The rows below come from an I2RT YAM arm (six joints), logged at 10 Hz.
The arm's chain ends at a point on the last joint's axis. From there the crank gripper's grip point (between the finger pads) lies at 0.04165 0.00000 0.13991 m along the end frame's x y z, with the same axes.
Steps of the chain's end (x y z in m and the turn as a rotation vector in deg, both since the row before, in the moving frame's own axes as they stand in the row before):
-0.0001, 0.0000, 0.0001, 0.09, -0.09, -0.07
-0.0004, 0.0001, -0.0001, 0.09, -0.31, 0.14
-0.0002, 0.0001, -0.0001, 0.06, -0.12, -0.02
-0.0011, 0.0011, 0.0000, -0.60, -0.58, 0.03
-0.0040, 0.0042, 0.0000, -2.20, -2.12, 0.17
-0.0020, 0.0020, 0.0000, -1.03, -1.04, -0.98
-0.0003, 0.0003, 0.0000, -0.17, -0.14, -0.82
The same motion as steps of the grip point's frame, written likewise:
-0.0003, -0.0003, 0.0002, 0.09, -0.09, -0.07
-0.0012, 0.0000, 0.0001, 0.09, -0.31, 0.14
-0.0005, -0.0001, 0.0000, 0.06, -0.12, -0.02
-0.0025, 0.0026, 0.0004, -0.60, -0.58, 0.03
-0.0092, 0.0097, 0.0013, -2.20, -2.12, 0.17
-0.0045, 0.0038, 0.0007, -1.03, -1.04, -0.98
-0.0006, 0.0001, 0.0001, -0.17, -0.14, -0.82

